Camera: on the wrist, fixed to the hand. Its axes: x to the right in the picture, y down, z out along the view.
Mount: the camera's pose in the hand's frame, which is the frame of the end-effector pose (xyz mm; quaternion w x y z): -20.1 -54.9 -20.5 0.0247 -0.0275 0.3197 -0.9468
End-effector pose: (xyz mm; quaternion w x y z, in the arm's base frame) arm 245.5 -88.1 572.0 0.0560 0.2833 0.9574 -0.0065
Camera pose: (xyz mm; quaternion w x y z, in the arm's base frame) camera 230.3 -144.2 593.5 0.3031 0.8989 -0.3099 -0.0637
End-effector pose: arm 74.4 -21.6 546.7 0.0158 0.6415 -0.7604 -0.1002
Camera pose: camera 134.5 -13.2 559.4 0.1663 0.7674 0.5964 0.1667
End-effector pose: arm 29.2 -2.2 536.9 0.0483 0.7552 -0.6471 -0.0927
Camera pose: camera 83.6 25.3 547.9 0.1411 0.6596 0.7170 0.1756
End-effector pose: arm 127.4 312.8 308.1 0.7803 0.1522 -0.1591 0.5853
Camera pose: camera 176.3 289.4 278.2 0.6285 -0.0542 0.3736 -0.6801
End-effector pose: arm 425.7 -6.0 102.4 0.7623 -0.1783 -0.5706 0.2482
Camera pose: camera 450.4 -62.1 111.3 0.4313 0.4355 0.0540 -0.7883
